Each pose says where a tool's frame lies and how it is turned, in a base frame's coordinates. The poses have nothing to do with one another.
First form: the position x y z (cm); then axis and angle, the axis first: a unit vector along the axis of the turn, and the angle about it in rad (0 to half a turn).
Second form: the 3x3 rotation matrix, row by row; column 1 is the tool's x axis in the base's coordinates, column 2 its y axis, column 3 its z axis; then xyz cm. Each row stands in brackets. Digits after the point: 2 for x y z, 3 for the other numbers.
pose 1, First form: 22.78 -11.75 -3.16 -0.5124 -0.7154 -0.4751 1.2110
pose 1, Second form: [[0.522 0.682 -0.512], [-0.207 0.684 0.700], [0.827 -0.259 0.498]], [22.78 -11.75 -3.16]
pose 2, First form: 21.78 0.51 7.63 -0.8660 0.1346 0.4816 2.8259
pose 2, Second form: [[0.512 -0.377 -0.772], [-0.078 -0.915 0.395], [-0.855 -0.142 -0.498]], [21.78 0.51 7.63]
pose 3, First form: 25.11 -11.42 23.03 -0.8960 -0.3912 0.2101 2.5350
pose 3, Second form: [[0.641 0.519 -0.566], [0.758 -0.543 0.361], [-0.120 -0.661 -0.741]], [25.11 -11.42 23.03]
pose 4, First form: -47.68 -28.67 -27.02 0.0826 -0.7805 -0.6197 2.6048
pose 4, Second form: [[-0.847 0.197 -0.494], [-0.437 0.273 0.857], [0.304 0.942 -0.145]], [-47.68 -28.67 -27.02]
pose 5, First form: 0.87 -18.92 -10.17 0.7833 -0.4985 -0.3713 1.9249
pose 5, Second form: [[0.480 -0.178 -0.859], [-0.874 -0.012 -0.485], [0.076 0.984 -0.161]], [0.87 -18.92 -10.17]
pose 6, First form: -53.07 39.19 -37.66 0.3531 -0.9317 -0.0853 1.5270
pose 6, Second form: [[0.163 -0.229 -0.960], [-0.400 0.874 -0.277], [0.902 0.429 0.051]], [-53.07 39.19 -37.66]
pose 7, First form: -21.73 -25.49 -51.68 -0.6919 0.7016 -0.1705 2.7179
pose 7, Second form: [[0.004 -0.858 0.514], [-0.998 0.029 0.056], [-0.063 -0.513 -0.856]], [-21.73 -25.49 -51.68]
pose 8, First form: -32.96 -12.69 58.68 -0.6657 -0.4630 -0.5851 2.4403
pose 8, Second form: [[0.018 0.921 0.388], [0.166 -0.386 0.907], [0.986 0.048 -0.160]], [-32.96 -12.69 58.68]
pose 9, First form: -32.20 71.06 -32.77 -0.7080 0.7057 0.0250 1.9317
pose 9, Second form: [[0.325 -0.700 0.636], [-0.653 0.321 0.686], [-0.684 -0.639 -0.352]], [-32.20 71.06 -32.77]
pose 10, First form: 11.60 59.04 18.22 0.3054 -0.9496 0.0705 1.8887
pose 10, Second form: [[-0.190 -0.448 -0.874], [-0.314 0.871 -0.378], [0.930 0.202 -0.306]], [11.60 59.04 18.22]
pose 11, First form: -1.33 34.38 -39.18 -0.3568 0.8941 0.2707 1.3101
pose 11, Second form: [[0.352 -0.498 0.792], [0.025 0.851 0.524], [-0.936 -0.165 0.312]], [-1.33 34.38 -39.18]
